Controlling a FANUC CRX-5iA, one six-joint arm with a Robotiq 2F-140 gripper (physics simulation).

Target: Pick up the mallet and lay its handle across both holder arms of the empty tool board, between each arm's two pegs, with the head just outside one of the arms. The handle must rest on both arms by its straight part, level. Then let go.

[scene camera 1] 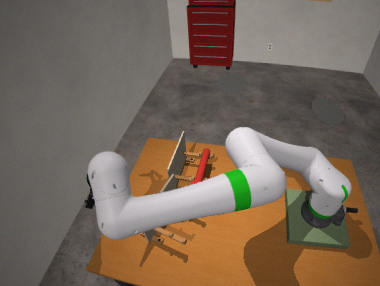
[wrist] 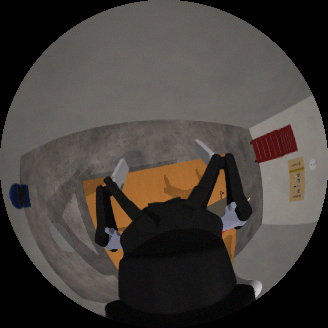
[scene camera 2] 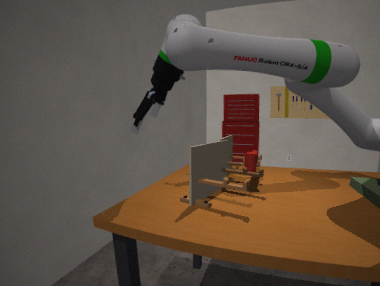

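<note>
The red mallet (scene camera 1: 202, 166) (scene camera 2: 251, 161) lies across the arms of the far tool board (scene camera 1: 177, 154). The robot's arm hides its near end in scene camera 1, and a sliver of red shows behind the gripper in the wrist view. The nearer tool board (scene camera 2: 204, 170) stands upright with no tool on it; its near wooden holder arm (scene camera 2: 215, 183) sticks out toward the robot's base. The robot's arm covers much of this board in scene camera 1. My gripper (scene camera 2: 145, 120) (wrist: 159, 154) is open and empty, tilted downward, high and to the left of both boards, well apart from the mallet.
The boards stand on the orange wooden table (scene camera 1: 240, 260) (scene camera 2: 290, 235). The robot's forearm (scene camera 1: 180, 202) (scene camera 2: 260, 52) reaches over the boards from the green base plate (scene camera 1: 295, 232). A grey wall (scene camera 1: 60, 75) rises on the left. A red tool cabinet (scene camera 1: 211, 35) (scene camera 2: 241, 112) stands behind.
</note>
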